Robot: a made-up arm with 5 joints. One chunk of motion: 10 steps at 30 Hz.
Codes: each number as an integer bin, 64 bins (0 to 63) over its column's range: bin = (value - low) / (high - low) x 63, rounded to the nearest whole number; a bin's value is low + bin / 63 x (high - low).
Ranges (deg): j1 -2.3..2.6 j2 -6.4..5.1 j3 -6..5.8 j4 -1..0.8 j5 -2.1..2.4
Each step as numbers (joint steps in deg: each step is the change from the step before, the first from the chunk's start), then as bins.
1 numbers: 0.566 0.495 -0.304 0.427 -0.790
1 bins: 37 38 30 50 18
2 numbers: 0.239 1.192 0.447 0.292 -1.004
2 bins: 33 42 34 45 15
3 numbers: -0.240 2.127 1.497 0.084 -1.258
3 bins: 26 47 40 38 12
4 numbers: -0.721 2.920 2.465 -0.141 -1.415
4 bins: 20 51 45 30 10
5 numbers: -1.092 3.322 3.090 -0.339 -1.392
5 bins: 16 53 49 23 10
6 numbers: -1.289 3.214 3.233 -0.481 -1.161
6 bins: 13 53 49 18 13
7 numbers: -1.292 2.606 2.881 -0.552 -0.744
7 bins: 13 49 47 16 19
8 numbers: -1.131 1.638 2.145 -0.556 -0.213
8 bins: 15 44 43 16 26
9 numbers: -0.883 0.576 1.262 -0.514 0.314
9 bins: 18 38 39 17 34
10 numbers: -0.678 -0.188 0.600 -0.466 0.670
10 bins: 21 34 35 19 39
